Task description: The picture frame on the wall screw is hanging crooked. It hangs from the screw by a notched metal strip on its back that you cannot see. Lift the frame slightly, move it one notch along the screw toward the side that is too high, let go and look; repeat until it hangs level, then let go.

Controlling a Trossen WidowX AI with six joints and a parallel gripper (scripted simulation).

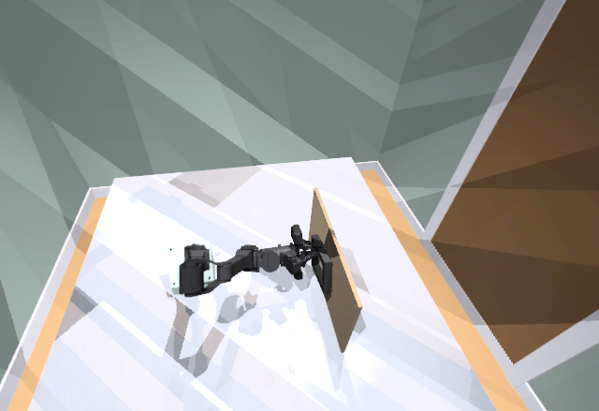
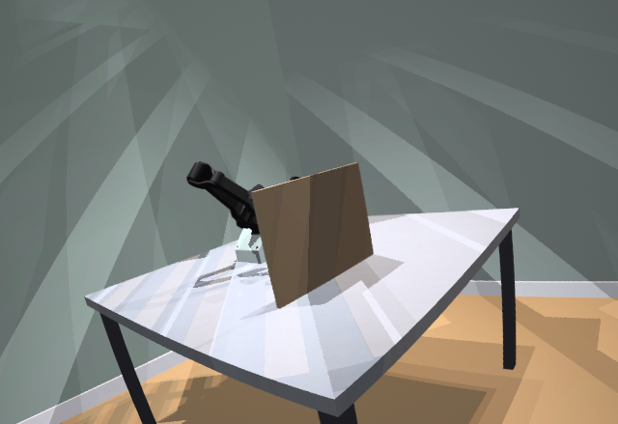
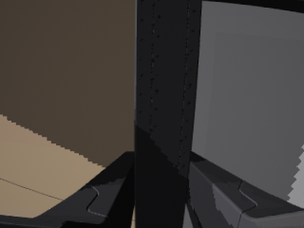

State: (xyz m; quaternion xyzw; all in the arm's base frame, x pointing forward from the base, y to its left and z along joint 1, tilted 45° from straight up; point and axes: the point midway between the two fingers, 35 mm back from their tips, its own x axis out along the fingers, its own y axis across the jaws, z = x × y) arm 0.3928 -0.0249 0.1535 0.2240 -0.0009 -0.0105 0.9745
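Now: the dark picture frame 50 mm below my gripper tip and 20 mm to the right of it. The rest, counted from my gripper tip: brown wall board (60 mm below, 30 mm to the right, 20 mm ahead).
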